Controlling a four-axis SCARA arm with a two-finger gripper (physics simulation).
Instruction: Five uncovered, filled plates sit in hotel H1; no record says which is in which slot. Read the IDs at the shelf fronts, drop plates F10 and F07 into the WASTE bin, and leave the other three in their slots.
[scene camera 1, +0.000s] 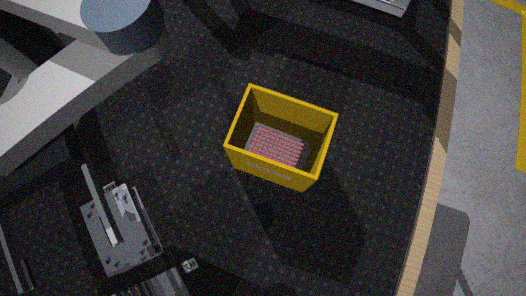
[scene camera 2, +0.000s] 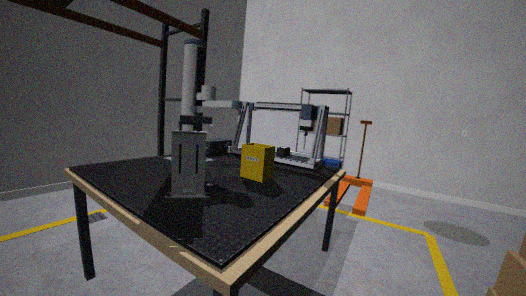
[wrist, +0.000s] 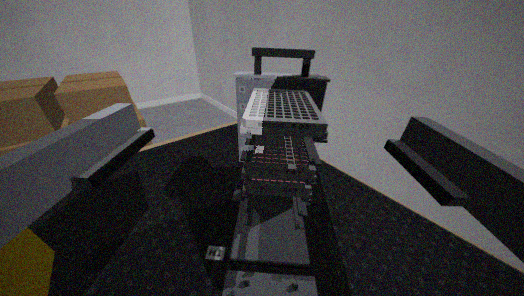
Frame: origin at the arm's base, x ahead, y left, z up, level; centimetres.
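Where they show: gripper, fingertip midpoint: (scene camera 1: 70, 269) (scene camera 2: 195, 126) (wrist: 269, 125).
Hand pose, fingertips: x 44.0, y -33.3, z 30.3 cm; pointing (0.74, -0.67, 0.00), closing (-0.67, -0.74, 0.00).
After its pixels a point has its place.
Hotel H1 (wrist: 282, 77) @(x 56.7, y -47.3, z 29.6 cm) (scene camera 2: 189, 165) @(x 59.3, y -48.9, z 15.0 cm) stands upright, with its H1 label (wrist: 215, 252) @(x 54.8, y -31.8, z 1.3 cm) (scene camera 1: 190, 265) @(x 54.8, y -31.8, z 1.3 cm) at its foot. A plate with a grid of dark wells (wrist: 286, 106) @(x 51.0, y -42.5, z 27.6 cm) is the topmost in it. Below are plates with pinkish-red rows (wrist: 277, 181) @(x 48.2, y -39.2, z 19.5 cm), partly hidden; their shelf-front IDs are too dim to read. My gripper (wrist: 269, 125) @(x 44.0, y -33.3, z 30.3 cm) is open and empty, facing the hotel front, its fingers wide apart to either side in the wrist view. The yellow WASTE bin (scene camera 1: 327, 145) @(x 72.4, y -2.7, z 21.2 cm) (scene camera 2: 257, 162) @(x 68.3, y -8.6, z 12.3 cm) (wrist: 30, 265) @(x 66.9, y -8.5, z 6.1 cm) holds a plate filled with pinkish-red (scene camera 1: 276, 145) @(x 63.9, y -1.2, z 4.6 cm).
A low grey station with small corner posts (scene camera 1: 120, 255) @(x 41.3, y -34.5, z 7.3 cm) (wrist: 270, 286) @(x 43.2, y -34.5, z 7.3 cm) lies before the hotel; a gripper finger hangs over it in scene camera 1. A gantry machine (scene camera 2: 320, 135) @(x 85.6, y 51.8, z 27.9 cm) stands beyond the bin. Cardboard boxes (wrist: 95, 95) show behind the table edge.
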